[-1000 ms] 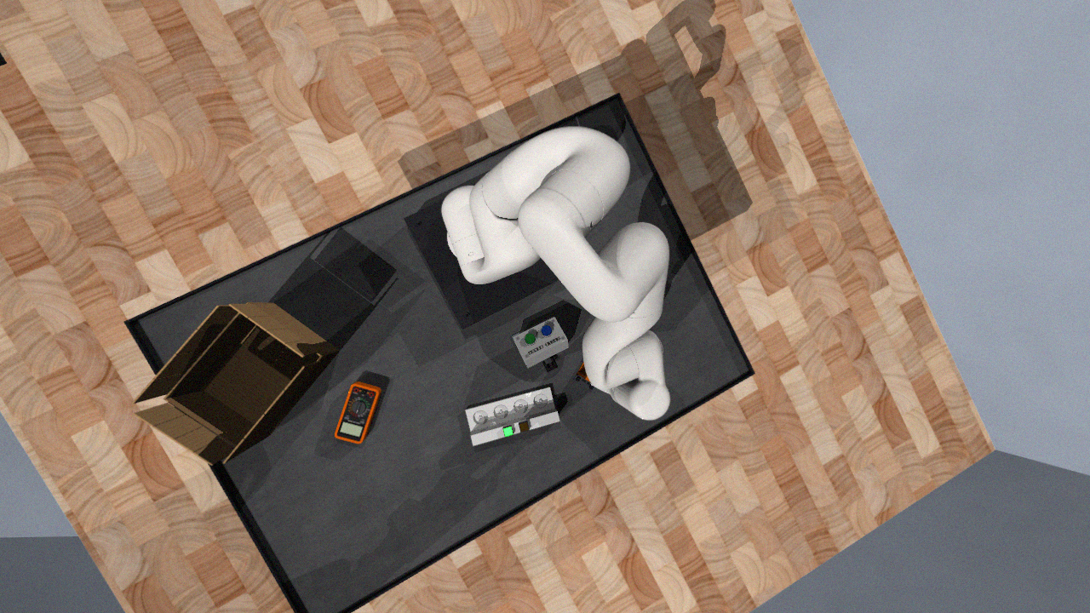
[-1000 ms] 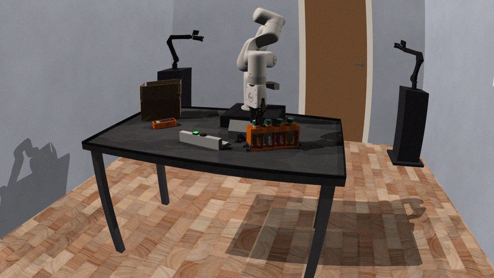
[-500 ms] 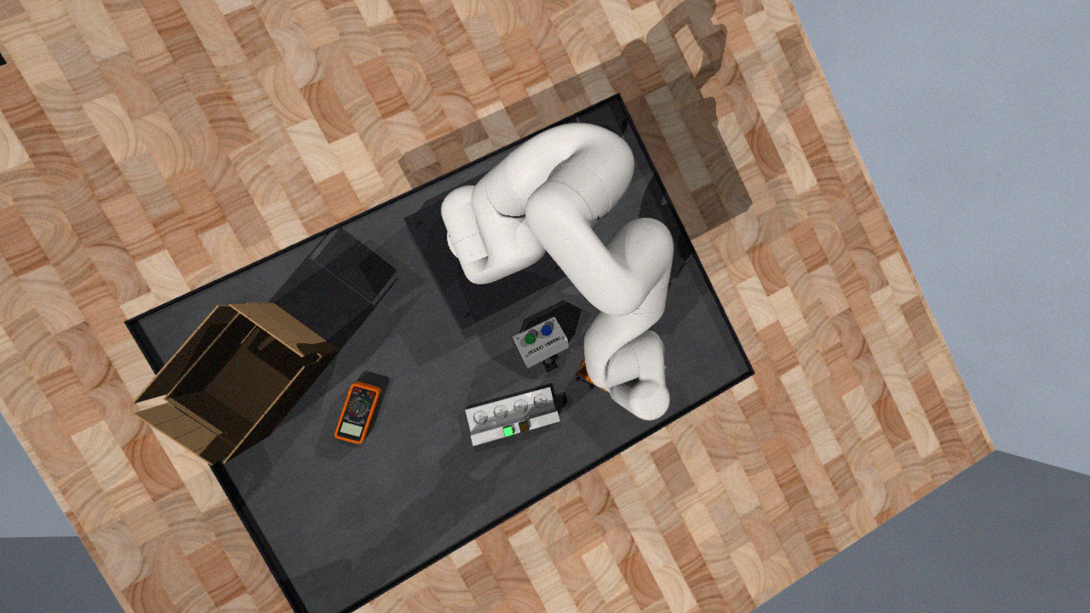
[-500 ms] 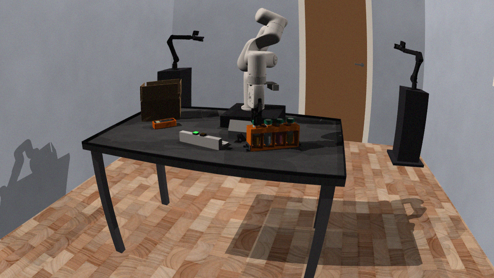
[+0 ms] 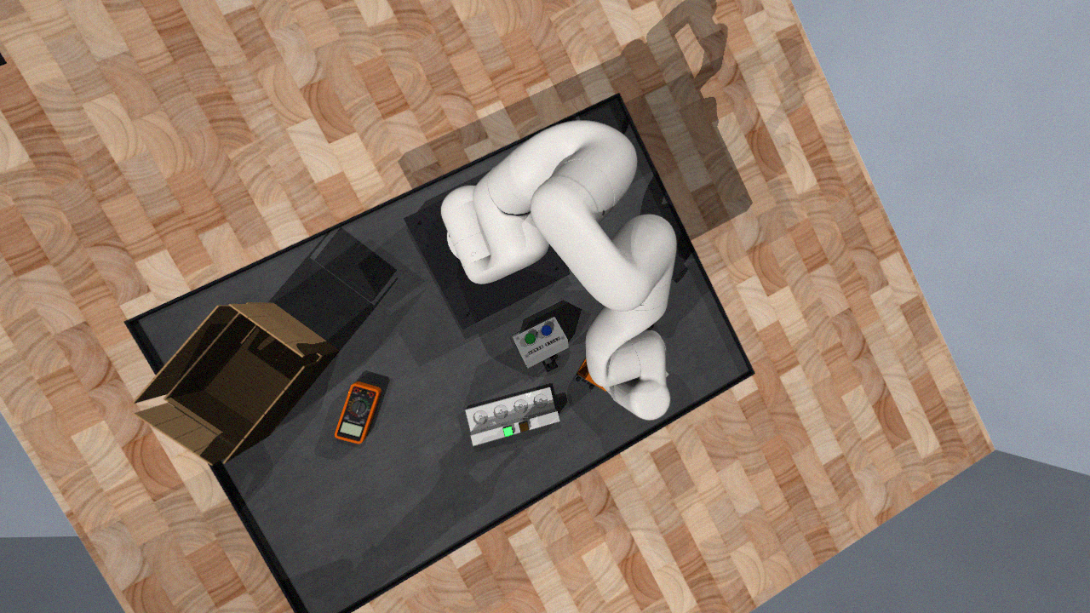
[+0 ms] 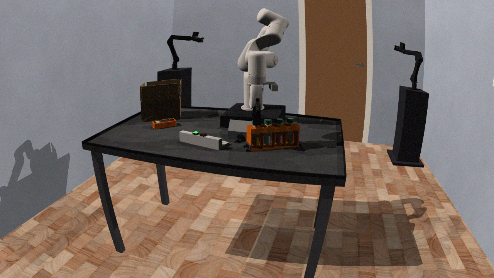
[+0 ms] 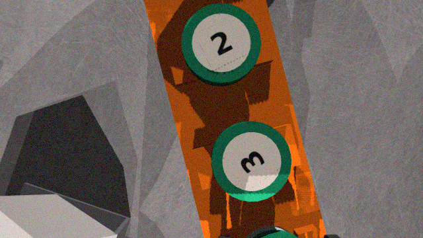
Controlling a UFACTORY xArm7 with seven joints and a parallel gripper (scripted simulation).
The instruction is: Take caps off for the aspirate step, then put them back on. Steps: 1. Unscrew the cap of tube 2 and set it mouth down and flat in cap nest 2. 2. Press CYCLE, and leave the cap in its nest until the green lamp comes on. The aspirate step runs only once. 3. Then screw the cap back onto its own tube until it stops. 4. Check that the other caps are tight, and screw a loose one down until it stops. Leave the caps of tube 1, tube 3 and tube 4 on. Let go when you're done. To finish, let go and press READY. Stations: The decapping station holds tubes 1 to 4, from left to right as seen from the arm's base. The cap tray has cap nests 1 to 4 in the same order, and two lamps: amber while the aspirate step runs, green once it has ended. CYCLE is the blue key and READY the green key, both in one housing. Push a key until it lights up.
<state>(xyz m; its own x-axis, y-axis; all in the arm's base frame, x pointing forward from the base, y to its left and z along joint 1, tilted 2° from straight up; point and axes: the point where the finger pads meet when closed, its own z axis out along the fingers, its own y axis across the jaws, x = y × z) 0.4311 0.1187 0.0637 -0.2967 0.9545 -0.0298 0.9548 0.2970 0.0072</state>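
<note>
Right now the green key is 160 mm behind my hand, 110 mm to the right of it and 60 mm below it. From my hand the other things lie so: key housing 140 mm behind, 90 mm to the right, 70 mm below; raised table edge 250 mm to the right, 220 mm ahead, 120 mm below; blue key 150 mm behind, 70 mm to the right, 60 mm below.
</note>
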